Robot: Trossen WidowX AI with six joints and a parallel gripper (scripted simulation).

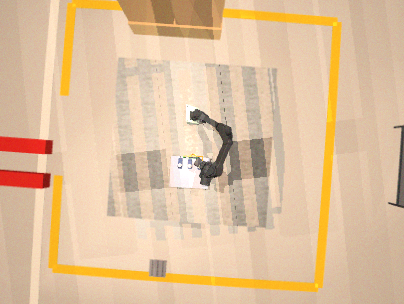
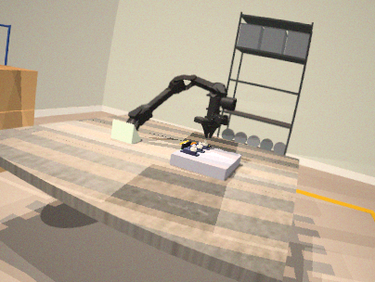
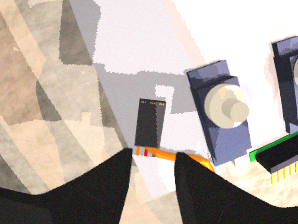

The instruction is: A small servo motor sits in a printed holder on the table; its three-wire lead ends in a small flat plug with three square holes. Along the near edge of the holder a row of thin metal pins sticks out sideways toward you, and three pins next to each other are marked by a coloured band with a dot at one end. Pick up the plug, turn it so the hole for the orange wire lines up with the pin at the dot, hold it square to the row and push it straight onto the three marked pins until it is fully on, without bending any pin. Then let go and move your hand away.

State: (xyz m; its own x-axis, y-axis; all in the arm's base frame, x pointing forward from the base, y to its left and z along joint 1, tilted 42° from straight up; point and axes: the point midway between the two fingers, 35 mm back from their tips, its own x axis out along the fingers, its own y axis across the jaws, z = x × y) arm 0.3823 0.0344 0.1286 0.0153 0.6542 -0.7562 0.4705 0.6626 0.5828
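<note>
The servo is 13 cm to the right of my gripper tip, 4 cm below it and 1 cm behind it. Also, from my gripper tip: printed holder 13 cm to the right, 10 cm ahead, 7 cm below.
</note>
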